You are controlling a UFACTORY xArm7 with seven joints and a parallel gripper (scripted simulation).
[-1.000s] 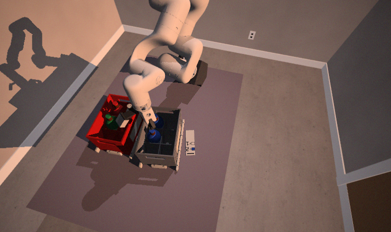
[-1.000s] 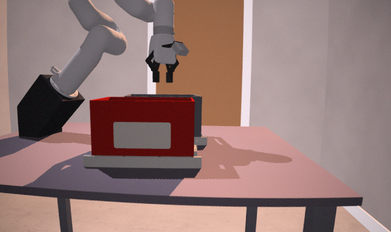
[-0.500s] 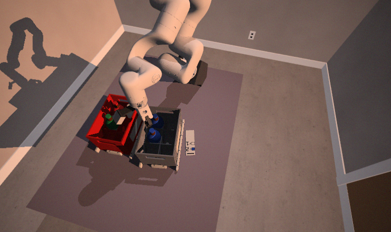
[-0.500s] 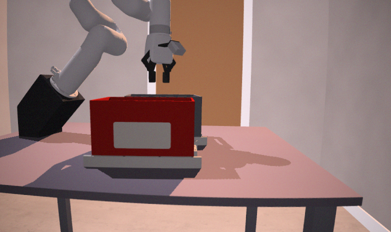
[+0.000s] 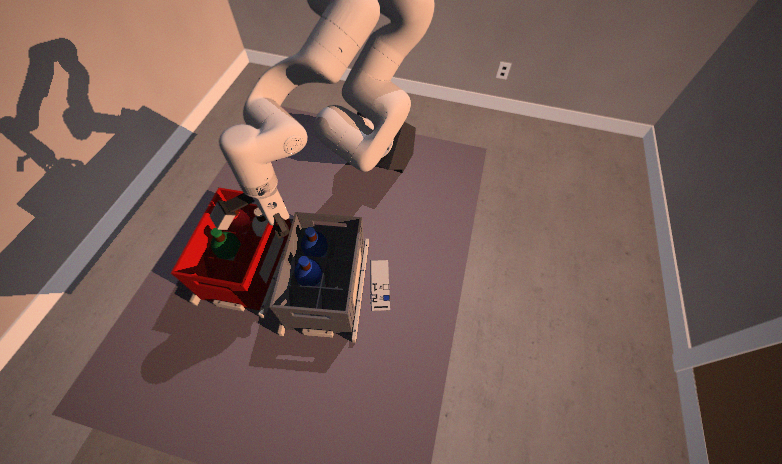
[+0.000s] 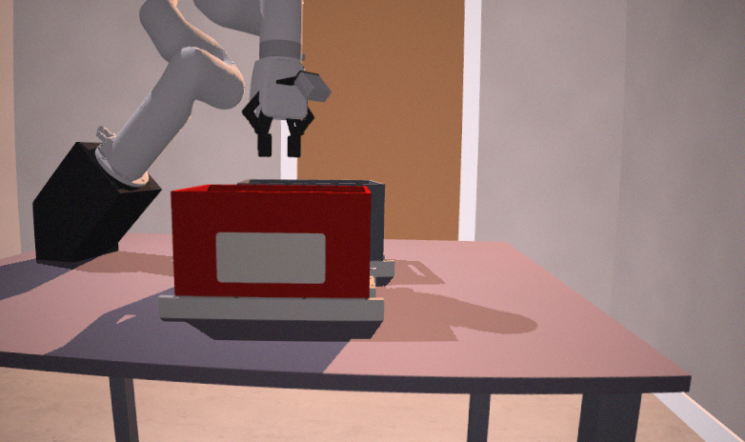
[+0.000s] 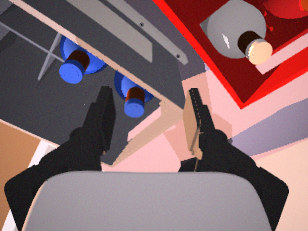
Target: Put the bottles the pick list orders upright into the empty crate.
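Now: the white bottle 8 cm behind my hand, 9 cm to the right of it and 15 cm below it. Round my hand: red crate 14 cm to the right, 16 cm below; then green bottle 1 cm behind, 18 cm to the right, 15 cm below; then grey crate 6 cm ahead, 11 cm to the left, 16 cm below.
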